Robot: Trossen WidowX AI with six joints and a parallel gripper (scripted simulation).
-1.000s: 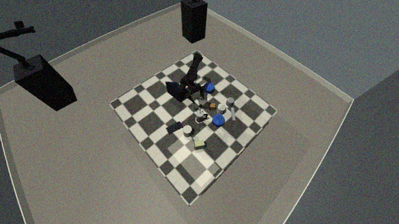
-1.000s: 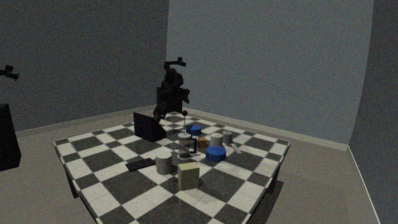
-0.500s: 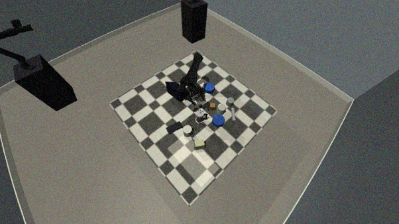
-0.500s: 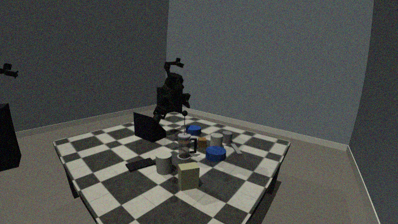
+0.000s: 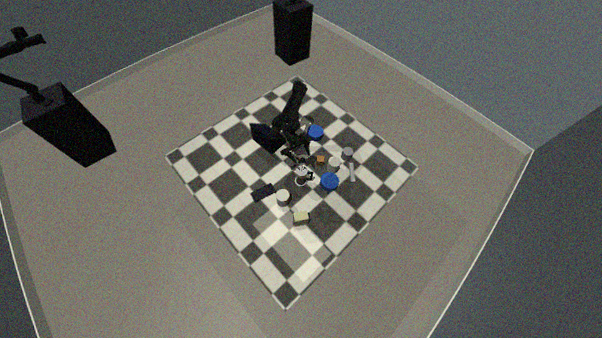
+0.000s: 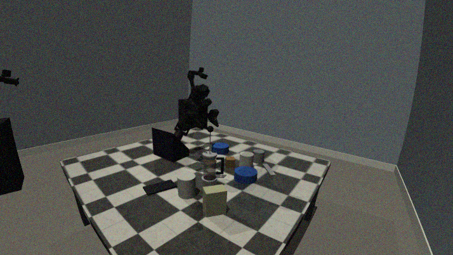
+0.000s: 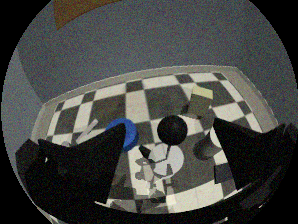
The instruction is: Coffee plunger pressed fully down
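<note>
Now: gripper tip 14 cm above the glass coffee press, 1 cm to the right of it and 1 cm short of it. The rest, counted from my gripper tip: black flat slab (27 cm below, 25 cm to the right, 8 cm behind); orange cube (25 cm below, 20 cm to the left, 4 cm behind); pale yellow box (22 cm below, 22 cm ahead, 17 cm to the right).
</note>
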